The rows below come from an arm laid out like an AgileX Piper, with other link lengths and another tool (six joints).
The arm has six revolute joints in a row. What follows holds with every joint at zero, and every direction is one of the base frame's.
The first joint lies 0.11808 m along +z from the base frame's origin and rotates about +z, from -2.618 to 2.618 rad.
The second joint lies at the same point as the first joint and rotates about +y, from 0 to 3.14 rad.
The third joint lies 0.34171 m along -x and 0.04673 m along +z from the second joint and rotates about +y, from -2.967 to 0 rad.
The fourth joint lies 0.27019 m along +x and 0.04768 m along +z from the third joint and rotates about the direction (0.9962, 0, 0.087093), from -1.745 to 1.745 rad.
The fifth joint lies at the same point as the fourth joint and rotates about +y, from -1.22 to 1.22 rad.
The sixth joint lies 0.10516 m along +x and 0.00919 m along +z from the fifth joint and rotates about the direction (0.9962, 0, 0.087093), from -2.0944 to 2.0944 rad.
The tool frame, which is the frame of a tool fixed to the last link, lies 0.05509 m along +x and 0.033 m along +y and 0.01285 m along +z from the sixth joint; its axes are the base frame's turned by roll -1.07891, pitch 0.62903 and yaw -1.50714 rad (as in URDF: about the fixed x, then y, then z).
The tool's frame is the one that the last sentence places.
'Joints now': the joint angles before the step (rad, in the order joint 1, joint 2, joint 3, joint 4, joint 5, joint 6). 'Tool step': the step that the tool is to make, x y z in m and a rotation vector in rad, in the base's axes. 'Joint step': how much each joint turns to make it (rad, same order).
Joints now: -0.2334 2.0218 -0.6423 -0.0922 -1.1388 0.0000
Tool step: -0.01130 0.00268 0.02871 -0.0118 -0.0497 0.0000
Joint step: 0.0000 -0.0857 0.0346 0.0000 0.0001 0.0000
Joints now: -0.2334 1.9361 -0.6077 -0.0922 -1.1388 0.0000
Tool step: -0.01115 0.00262 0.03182 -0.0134 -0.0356 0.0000
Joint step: 0.0000 -0.1051 0.0199 -0.0017 0.0476 -0.0001
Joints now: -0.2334 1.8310 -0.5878 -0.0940 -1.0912 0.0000
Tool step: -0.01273 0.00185 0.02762 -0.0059 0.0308 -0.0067
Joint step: 0.0000 -0.1284 0.0036 0.0001 0.1541 -0.0001
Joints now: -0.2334 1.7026 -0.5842 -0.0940 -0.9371 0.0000
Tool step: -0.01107 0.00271 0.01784 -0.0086 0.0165 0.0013
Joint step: 0.0000 -0.0861 0.0037 -0.0078 0.0970 0.0000
